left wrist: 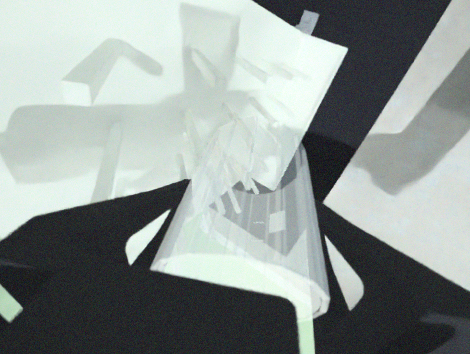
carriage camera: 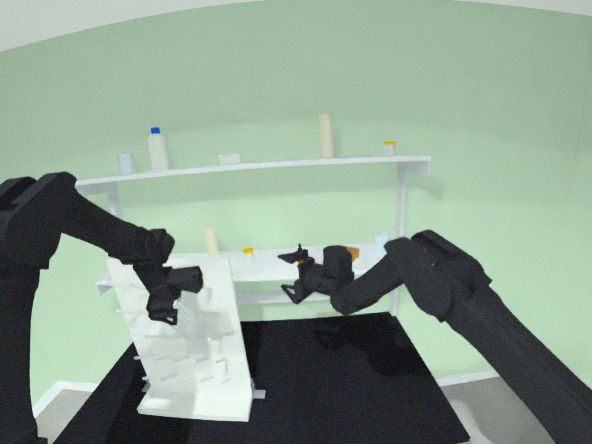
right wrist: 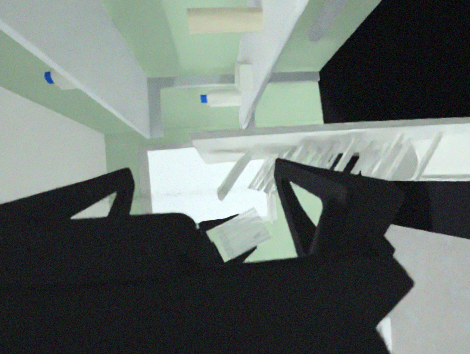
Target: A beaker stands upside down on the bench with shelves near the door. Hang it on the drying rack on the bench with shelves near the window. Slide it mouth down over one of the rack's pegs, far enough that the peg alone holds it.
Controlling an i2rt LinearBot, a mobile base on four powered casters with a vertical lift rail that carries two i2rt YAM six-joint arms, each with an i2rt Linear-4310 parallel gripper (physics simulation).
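Frame: origin at the left arm's base, x ahead, y left, z up, level; centimetres.
Seen in the pictures: left gripper, fingertip midpoint: [left wrist: 249, 197] [carriage camera: 176, 312] [right wrist: 247, 230]; right gripper, fingertip midpoint: [carriage camera: 280, 271] [right wrist: 204, 171].
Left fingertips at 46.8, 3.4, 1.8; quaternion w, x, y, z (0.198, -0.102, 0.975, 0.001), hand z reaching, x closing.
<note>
Pixels of each thing's top centre, then the offset from my left fingertips to it, as dx, dy, dz. "pt": a spot on its surface instead. Level surfaces: height alone.
- clear beaker, middle of its top: [left wrist: 174, 291] [right wrist: 216, 235] [carriage camera: 169, 293] -0.4, +0.2, +6.5
- black bench top, its level: dz -54.7
- blue-capped bottle, surface spot: [carriage camera: 159, 152] pt +43.8, +22.0, +44.2
- tall beige cylinder, surface spot: [carriage camera: 326, 136] pt +51.8, -46.4, +45.5
- lower shelf, its level: dz -9.0
- yellow-lidded jar, surface spot: [carriage camera: 248, 253] pt +50.6, -9.2, -4.0
- orange item, surface spot: [carriage camera: 353, 254] pt +47.8, -56.8, -5.5
The clear beaker [carriage camera: 184, 316] [left wrist: 295, 240] [right wrist: 240, 234] is held tilted in front of the white drying rack [carriage camera: 242, 410] [left wrist: 150, 20] [right wrist: 220, 145], its far end toward the pegs. Pegs show through and behind its wall in the left wrist view; whether one is inside it I cannot tell. My left gripper [carriage camera: 176, 314] [left wrist: 249, 197] [right wrist: 247, 230] is shut on the beaker, one finger on each side. My right gripper [carriage camera: 282, 271] [right wrist: 204, 171] is open and empty, right of the rack in the carriage view, in front of the lower shelf.
The rack stands on the black bench top [carriage camera: 320, 395]. Behind it, the upper shelf [carriage camera: 280, 165] bears a blue-capped bottle [carriage camera: 159, 152], a tall beige cylinder [carriage camera: 326, 136] and small containers. The lower shelf [carriage camera: 270, 267] bears a beige cylinder [carriage camera: 212, 243], a yellow-lidded jar [carriage camera: 248, 253] and an orange item [carriage camera: 353, 254].
</note>
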